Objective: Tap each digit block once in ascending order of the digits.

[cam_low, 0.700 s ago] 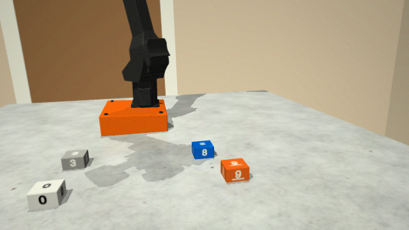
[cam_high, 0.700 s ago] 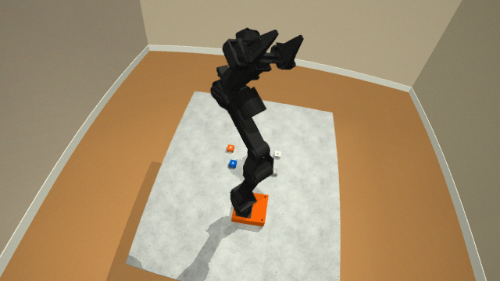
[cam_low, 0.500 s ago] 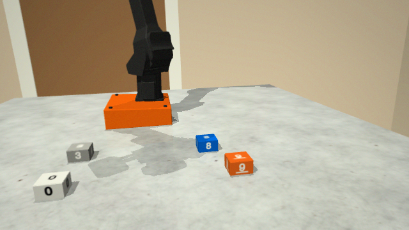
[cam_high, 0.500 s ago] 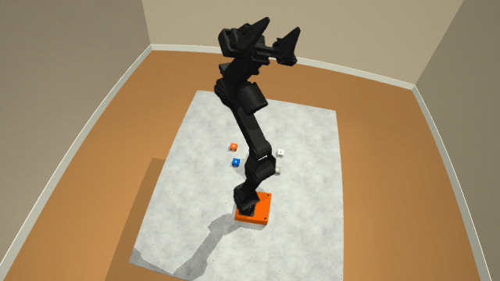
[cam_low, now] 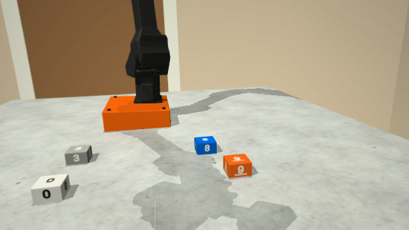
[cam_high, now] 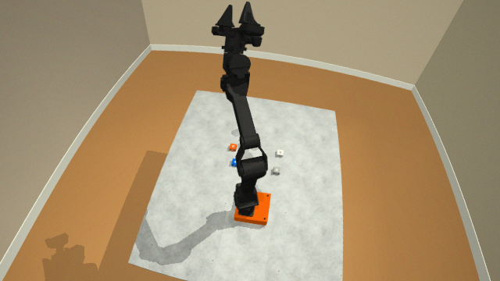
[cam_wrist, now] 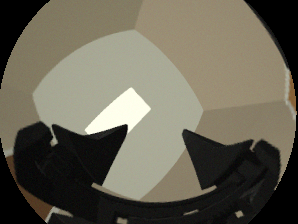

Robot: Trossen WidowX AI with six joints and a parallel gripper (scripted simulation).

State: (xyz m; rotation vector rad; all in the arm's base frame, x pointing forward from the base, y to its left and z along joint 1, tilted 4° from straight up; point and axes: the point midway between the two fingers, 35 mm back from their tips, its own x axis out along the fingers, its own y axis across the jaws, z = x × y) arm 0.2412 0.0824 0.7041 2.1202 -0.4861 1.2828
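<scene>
My gripper tip is 75 cm above the white block, 22 cm to the left of it and 5 cm short of it. Round my gripper tip: grey block: 75 cm below, 21 cm to the right, 5 cm behind; orange block: 75 cm below, 4 cm ahead, 2 cm to the left; blue block: 75 cm below, 5 cm behind, 1 cm to the right.
</scene>
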